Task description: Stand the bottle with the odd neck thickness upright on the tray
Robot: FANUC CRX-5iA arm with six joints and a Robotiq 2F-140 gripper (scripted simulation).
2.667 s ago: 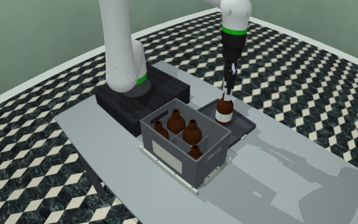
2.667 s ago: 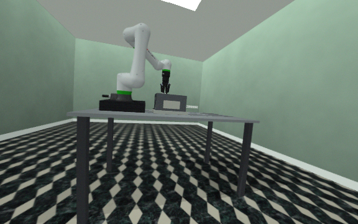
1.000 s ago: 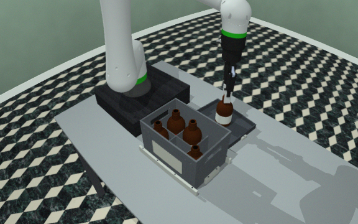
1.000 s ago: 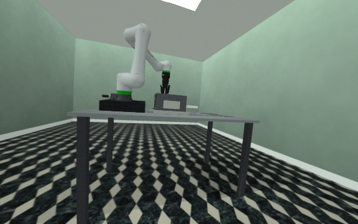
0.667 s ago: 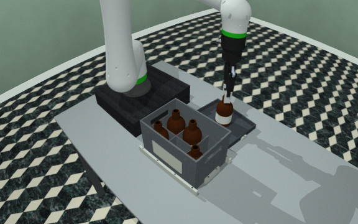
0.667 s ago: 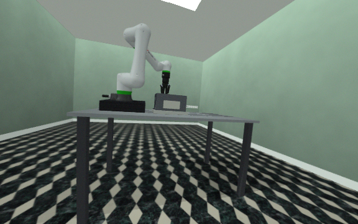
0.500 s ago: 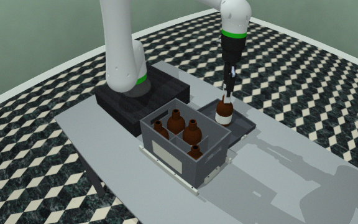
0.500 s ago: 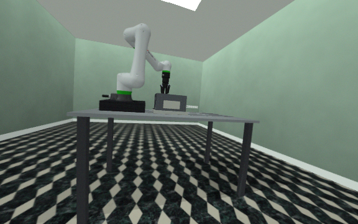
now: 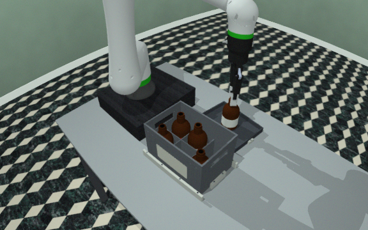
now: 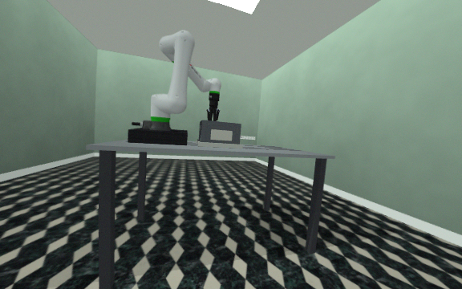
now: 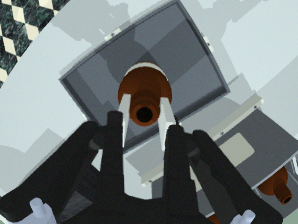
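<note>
The brown bottle lies 9 cm below my hand. Round my hand: glass bottle (4 cm behind, 23 cm to the right, 8 cm below); crate (6 cm ahead, 26 cm to the right, 9 cm below); dark grey tray (16 cm below).
</note>
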